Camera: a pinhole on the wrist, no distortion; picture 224 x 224 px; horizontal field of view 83.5 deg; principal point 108.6 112.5 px. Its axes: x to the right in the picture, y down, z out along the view. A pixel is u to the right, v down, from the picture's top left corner.
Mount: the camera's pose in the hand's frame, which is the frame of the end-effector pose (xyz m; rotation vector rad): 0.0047 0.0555 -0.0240 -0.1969 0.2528 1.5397
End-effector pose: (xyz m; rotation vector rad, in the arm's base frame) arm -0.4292 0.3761 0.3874 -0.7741 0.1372 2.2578
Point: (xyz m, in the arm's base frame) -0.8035 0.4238 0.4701
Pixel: 134 47
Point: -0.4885 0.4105 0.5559
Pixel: 24 150
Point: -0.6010 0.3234 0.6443
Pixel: 99 154
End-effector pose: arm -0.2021 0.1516 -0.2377 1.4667 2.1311 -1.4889
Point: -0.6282 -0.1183 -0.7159
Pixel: 53 46
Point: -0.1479 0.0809 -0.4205
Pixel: 148 94
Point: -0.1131 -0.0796 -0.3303
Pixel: 108 195
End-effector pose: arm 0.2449 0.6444 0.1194 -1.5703 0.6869 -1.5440
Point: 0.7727 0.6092 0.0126
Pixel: 104 112
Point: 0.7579 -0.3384 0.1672
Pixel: outside the picture
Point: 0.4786 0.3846 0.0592
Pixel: 161 16
